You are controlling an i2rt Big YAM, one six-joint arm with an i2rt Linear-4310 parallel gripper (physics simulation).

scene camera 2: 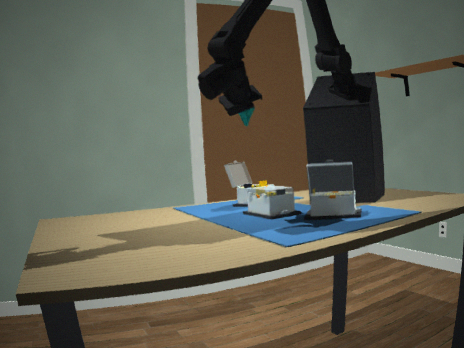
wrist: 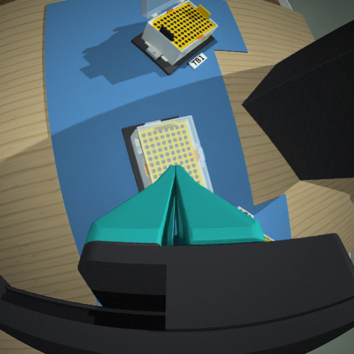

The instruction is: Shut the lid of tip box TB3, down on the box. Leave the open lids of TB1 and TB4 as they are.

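Where they show: gripper, fingertip midpoint: (scene camera 2: 246, 124); arm's base, link origin: (scene camera 2: 346, 90).
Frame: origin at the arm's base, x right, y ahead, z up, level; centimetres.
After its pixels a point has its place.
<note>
The middle box (scene camera 2: 271, 202) {x -14.9, y 35.7, z -33.2 cm} (wrist: 170, 150), taken as TB3, has its clear lid lying over the yellow tip rack, with no lid raised. Its label does not show, and I cannot tell whether a small gap is left at the rim. TB1 (wrist: 175, 37) stands at the top of the wrist view with its lid open. In the scene view, a box at the right (scene camera 2: 332, 204) {x -27.6, y 22.9, z -33.9 cm} and one at the back left (scene camera 2: 243, 194) {x 15.1, y 35.8, z -33.6 cm} have raised lids. My gripper (scene camera 2: 246, 125) {x -10.9, y 40.3, z -11.5 cm} (wrist: 175, 174) is shut and empty, high above the boxes. Its teal fingers hide the middle box's near end in the wrist view.
The boxes stand on a blue mat (scene camera 2: 285, 239) {x -42.7, y 42.0, z -37.5 cm} (wrist: 67, 165) on the wooden table (scene camera 2: 75, 230) {x -6.4, y 92.2, z -37.8 cm}. The black arm pedestal (scene camera 2: 340, 145) {x -4.0, y 6.9, z -18.9 cm} (wrist: 310, 110) rises behind the right box. A yellow corner of another box (wrist: 268, 238) shows beside the gripper body.
</note>
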